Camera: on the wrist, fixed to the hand. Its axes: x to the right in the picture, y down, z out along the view.
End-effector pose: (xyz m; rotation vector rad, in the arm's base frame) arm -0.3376 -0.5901 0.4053 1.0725 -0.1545 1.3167
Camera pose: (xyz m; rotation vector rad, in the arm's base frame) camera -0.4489 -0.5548 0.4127 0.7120 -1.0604 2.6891
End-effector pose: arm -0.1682 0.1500 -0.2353 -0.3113 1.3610 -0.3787
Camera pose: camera -0.2324 0.2354 -0.2831 0.7417 1.3677 0.9367
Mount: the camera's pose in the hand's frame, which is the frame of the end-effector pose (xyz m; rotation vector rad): -0.0056 0.0920 -0.0721 -0.0600 0.1324 1.5426
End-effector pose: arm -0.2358 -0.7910 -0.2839 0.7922 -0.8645 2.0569
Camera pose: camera -0.3256 -0.7819 -0.3584 0.1958 1.2357 -2.2922
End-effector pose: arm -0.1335 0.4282 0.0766 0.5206 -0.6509 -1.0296
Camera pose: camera -0.0286 0.4791 0.0864 -0.0627 -0.6660 0.4394
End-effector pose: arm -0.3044 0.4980 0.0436 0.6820 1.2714 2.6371
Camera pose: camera -0.3255 0.3868 0.0735 -0.9384 -0.2904 -1.6305
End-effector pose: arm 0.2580 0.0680 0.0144 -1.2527 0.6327 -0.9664
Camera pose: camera 0.2180 0.0397 -0.0919 -0.4242 1.3971 0.2814
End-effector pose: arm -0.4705 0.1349 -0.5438 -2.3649 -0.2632 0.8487
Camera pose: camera -0.4309 0.0251 -0.5524 2.2703 -1.7314 -1.1866
